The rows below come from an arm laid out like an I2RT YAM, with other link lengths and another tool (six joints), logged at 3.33 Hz.
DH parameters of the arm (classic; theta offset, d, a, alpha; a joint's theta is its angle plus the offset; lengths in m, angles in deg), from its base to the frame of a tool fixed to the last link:
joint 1: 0 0.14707 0.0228 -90
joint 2: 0 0 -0.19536 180
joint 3: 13.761 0 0.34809 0
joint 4: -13.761 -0.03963 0.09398 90
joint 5: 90 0.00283 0 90
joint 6: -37 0.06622 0.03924 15.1
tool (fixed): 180 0.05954 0 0
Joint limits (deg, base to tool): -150..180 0..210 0..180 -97..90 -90..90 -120..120
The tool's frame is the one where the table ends.
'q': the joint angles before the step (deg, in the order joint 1, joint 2, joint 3, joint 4, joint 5, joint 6). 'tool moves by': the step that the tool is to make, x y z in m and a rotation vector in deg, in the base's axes. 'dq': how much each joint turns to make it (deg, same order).
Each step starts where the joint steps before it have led.
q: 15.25 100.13 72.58 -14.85 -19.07 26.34
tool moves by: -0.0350 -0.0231 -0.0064 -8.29 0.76 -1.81
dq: 0.04 -9.27 -9.14 -4.25 6.78 -4.43
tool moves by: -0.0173 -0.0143 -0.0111 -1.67 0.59 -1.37
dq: -0.67 -4.69 -6.02 0.24 1.55 -0.49
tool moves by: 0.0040 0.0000 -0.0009 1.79 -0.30 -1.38
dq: -0.10 0.75 0.18 1.71 -0.34 2.11
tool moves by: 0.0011 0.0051 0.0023 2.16 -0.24 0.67
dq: 0.10 0.02 0.03 0.98 -1.85 1.03
